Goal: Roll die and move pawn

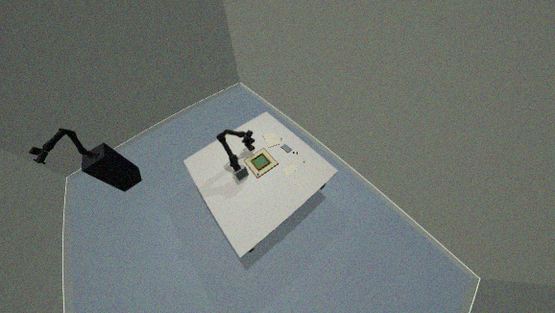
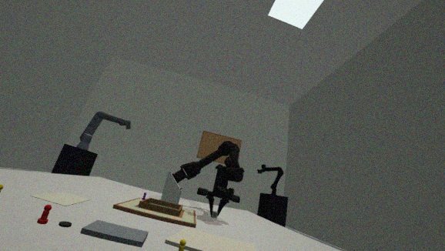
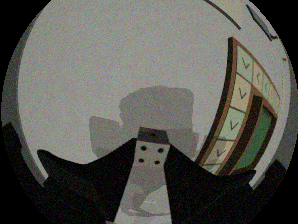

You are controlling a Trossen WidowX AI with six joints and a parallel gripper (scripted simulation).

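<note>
Now: gripper tip 330 mm to the left of the purple pawn and 120 mm past it. Round my gripper tip: grey die (right at my gripper tip); then green tray (220 mm to the right, 20 mm below); then grey slab (350 mm ahead, 270 mm to the right, 20 mm below).
</note>
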